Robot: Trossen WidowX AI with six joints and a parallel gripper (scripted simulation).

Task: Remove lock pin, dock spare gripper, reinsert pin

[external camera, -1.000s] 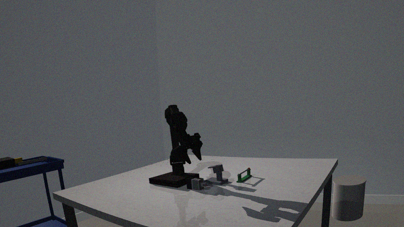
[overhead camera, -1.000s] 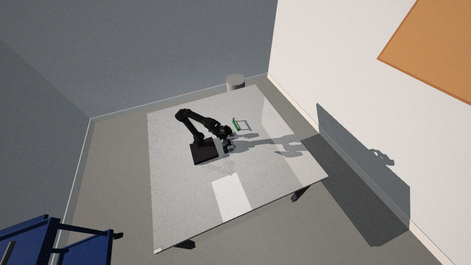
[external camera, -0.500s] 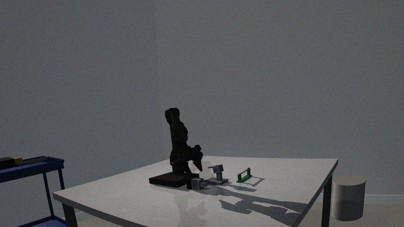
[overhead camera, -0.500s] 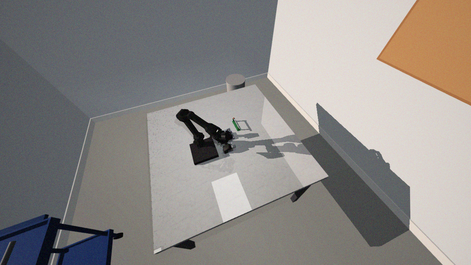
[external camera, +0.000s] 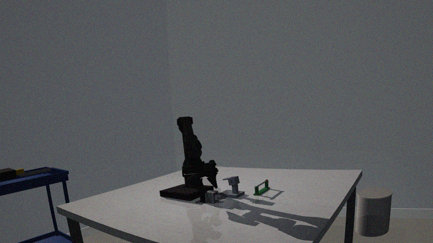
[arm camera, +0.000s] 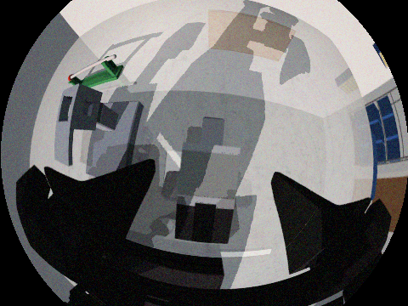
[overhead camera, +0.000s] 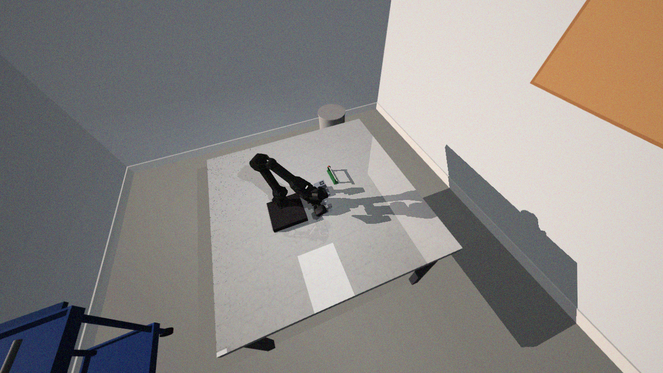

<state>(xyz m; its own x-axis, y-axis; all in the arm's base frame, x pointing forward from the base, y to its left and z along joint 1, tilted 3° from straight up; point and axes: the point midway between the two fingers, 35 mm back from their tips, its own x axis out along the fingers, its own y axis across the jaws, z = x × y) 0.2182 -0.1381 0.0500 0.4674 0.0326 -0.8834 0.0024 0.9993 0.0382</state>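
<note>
The spare gripper lies 1 cm behind my gripper tip and 3 cm below it. Also, from my gripper tip: mount (3 cm ahead, 14 cm to the left, 1 cm below); green rack (15 cm ahead, 25 cm to the left, 4 cm below).
</note>
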